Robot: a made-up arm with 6 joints. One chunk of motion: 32 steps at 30 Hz.
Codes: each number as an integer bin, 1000 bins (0 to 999) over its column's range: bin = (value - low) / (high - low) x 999, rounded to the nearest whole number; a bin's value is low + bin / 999 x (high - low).
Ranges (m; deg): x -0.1..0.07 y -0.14..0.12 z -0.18..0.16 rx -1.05..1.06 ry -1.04..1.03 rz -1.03..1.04
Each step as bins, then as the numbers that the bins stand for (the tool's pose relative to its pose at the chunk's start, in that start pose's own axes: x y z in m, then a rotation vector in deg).
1 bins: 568 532 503 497 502 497
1 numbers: -0.0033 -0.0015 -0.0088 0.00 0.00 0.00
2 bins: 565 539 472 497 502 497
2 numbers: -0.0039 0.0003 -0.0194 0.00 0.00 0.00
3 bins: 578 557 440 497 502 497
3 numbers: -0.0016 0.0050 -0.0303 0.00 0.00 0.00
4 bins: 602 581 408 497 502 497
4 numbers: 0.0024 0.0112 -0.0411 0.00 0.00 0.00
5 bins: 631 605 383 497 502 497
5 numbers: 0.0074 0.0175 -0.0496 0.00 0.00 0.00
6 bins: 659 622 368 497 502 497
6 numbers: 0.0121 0.0219 -0.0548 0.00 0.00 0.00
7 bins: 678 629 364 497 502 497
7 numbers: 0.0154 0.0237 -0.0561 0.00 0.00 0.00
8 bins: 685 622 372 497 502 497
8 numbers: 0.0166 0.0219 -0.0534 0.00 0.00 0.00
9 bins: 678 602 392 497 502 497
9 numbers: 0.0154 0.0167 -0.0466 0.00 0.00 0.00
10 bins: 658 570 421 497 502 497
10 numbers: 0.0120 0.0083 -0.0367 0.00 0.00 0.00
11 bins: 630 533 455 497 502 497
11 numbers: 0.0072 -0.0013 -0.0251 0.00 0.00 0.00
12 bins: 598 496 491 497 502 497
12 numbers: 0.0018 -0.0109 -0.0129 0.00 0.00 0.00
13 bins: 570 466 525 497 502 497
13 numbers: -0.0030 -0.0187 -0.0013 0.00 0.00 0.00
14 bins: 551 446 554 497 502 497
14 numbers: -0.0062 -0.0239 0.0085 0.00 0.00 0.00
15 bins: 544 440 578 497 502 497
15 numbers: -0.0074 -0.0255 0.0167 0.00 0.00 0.00
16 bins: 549 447 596 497 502 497
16 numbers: -0.0066 -0.0237 0.0228 0.00 0.00 0.00
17 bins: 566 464 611 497 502 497
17 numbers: -0.0037 -0.0192 0.0279 0.00 0.00 0.00
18 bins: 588 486 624 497 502 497
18 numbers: 0.0001 -0.0135 0.0324 0.00 0.00 0.00
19 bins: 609 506 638 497 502 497
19 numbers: 0.0036 -0.0083 0.0371 0.00 0.00 0.00
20 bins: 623 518 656 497 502 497
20 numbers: 0.0060 -0.0052 0.0433 0.00 0.00 0.00
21 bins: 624 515 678 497 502 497
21 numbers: 0.0062 -0.0060 0.0508 0.00 0.00 0.00
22 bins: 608 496 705 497 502 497
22 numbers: 0.0035 -0.0109 0.0599 0.00 0.00 0.00
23 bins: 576 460 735 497 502 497
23 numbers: -0.0020 -0.0203 0.0702 0.00 0.00 0.00
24 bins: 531 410 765 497 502 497
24 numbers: -0.0096 -0.0333 0.0804 0.00 0.00 0.00
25 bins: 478 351 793 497 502 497
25 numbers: -0.0187 -0.0486 0.0899 0.00 0.00 0.00
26 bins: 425 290 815 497 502 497
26 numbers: -0.0277 -0.0645 0.0974 0.00 0.00 0.00
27 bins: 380 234 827 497 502 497
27 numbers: -0.0353 -0.0791 0.1015 0.00 0.00 0.00
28 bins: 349 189 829 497 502 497
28 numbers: -0.0406 -0.0908 0.1021 0.00 0.00 0.00
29 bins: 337 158 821 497 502 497
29 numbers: -0.0427 -0.0989 0.0994 0.00 0.00 0.00
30 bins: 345 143 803 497 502 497
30 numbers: -0.0413 -0.1028 0.0933 0.00 0.00 0.00
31 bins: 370 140 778 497 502 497
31 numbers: -0.0370 -0.1036 0.0848 0.00 0.00 0.00
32 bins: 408 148 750 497 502 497
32 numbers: -0.0306 -0.1015 0.0753 0.00 0.00 0.00
